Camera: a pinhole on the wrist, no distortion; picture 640 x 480 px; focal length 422.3 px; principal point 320.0 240.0 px. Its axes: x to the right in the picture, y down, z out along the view. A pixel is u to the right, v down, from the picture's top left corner.
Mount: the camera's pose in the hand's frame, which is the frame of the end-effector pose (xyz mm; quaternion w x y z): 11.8 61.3 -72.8 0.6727 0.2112 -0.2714 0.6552
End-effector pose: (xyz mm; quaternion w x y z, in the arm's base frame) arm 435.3 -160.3 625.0 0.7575 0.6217 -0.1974 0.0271
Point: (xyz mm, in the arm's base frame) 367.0 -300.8 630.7
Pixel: 498.4 286.5
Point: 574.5 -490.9 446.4
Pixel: 269.0 86.9
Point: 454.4 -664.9 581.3
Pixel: 457.1 128.6
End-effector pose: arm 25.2 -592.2 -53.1 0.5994 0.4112 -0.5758 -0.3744
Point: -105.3 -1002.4 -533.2
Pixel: 58.9 75.8
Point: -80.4 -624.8 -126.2
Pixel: 337.6 231.6
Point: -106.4 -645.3 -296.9
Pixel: 203.2 278.3
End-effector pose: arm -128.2 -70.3 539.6 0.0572 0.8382 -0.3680 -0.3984
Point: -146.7 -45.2 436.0
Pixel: 363.1 138.1
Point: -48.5 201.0 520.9
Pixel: 36.6 431.4
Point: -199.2 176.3 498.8
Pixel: 270.7 451.0
